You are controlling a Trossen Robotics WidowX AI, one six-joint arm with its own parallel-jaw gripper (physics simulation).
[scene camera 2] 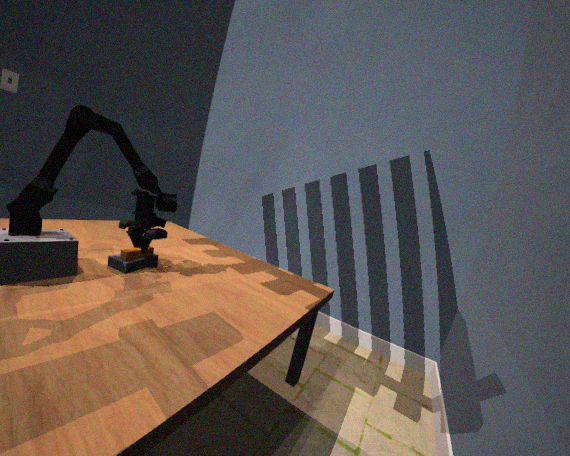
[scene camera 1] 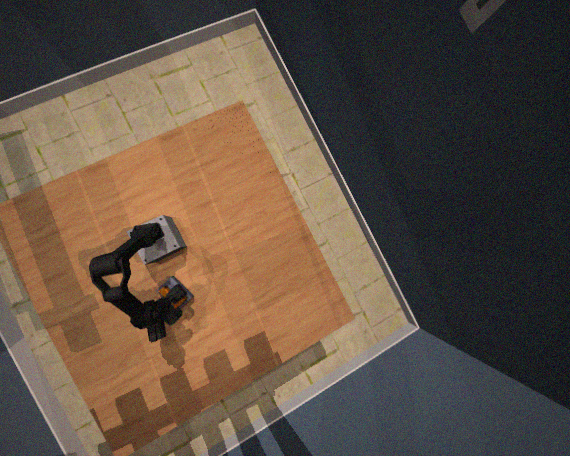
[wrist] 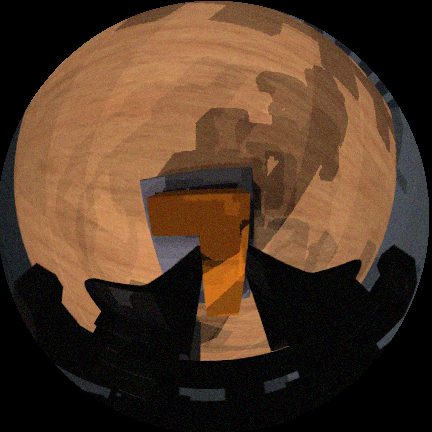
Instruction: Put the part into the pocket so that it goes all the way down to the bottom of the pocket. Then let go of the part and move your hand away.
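Frame: origin at the arm's base, x ahead, y left, z up, level; metres.
Where they show: gripper, fingertip midpoint: [scene camera 2: 140, 252] [scene camera 1: 172, 299] [wrist: 221, 249]; arm's base at its link origin: [scene camera 2: 24, 233] [scene camera 1: 154, 232].
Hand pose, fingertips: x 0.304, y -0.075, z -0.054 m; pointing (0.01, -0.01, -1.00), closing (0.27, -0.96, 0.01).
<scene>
Each offset is from my fingertips to the top centre of the thing. Level surfaces: height alone.
An orange L-shaped part {0.015 m back, 0.011 m left, 0.015 m up} [scene camera 1: 165, 292] [scene camera 2: 131, 254] [wrist: 220, 220] stands proud of the grey block with the pocket {0.015 m back, 0.011 m left, 0.014 m down} [scene camera 1: 172, 280] [scene camera 2: 131, 265] [wrist: 205, 177]. In the wrist view the part covers most of the block, and a dark strip of the pocket opening shows past the part's far edge. The near end of the part reaches past the block's near edge in that view. My gripper [scene camera 2: 143, 248] [wrist: 221, 249] is shut on the part's long leg, one finger on each side. The pocket's bottom is hidden under the part.
The arm's grey base box [scene camera 1: 172, 242] [scene camera 2: 40, 260] stands beside the block on the wooden table {0.050 m down} [scene camera 1: 240, 200] [scene camera 2: 100, 400] [wrist: 125, 100]. The table's edge and a leg [scene camera 2: 301, 350] show in scene camera 2. Shadows fall across the table top.
</scene>
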